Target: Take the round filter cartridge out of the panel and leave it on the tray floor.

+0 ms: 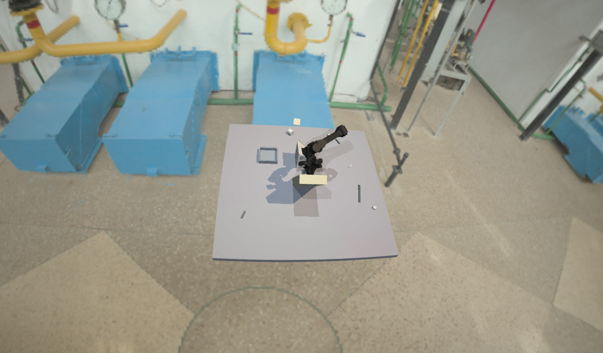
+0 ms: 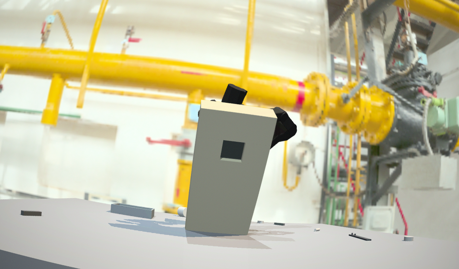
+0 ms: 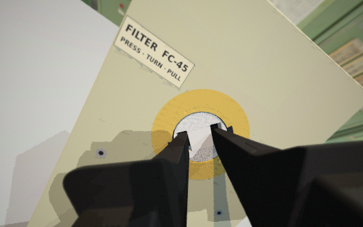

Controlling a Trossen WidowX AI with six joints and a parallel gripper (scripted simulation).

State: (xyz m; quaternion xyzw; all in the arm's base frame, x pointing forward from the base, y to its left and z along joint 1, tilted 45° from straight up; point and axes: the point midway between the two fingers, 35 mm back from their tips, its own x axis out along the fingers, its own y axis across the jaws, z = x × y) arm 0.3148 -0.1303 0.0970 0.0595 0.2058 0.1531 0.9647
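Right now my gripper tip is 40 mm past the service panel and 80 mm above it.
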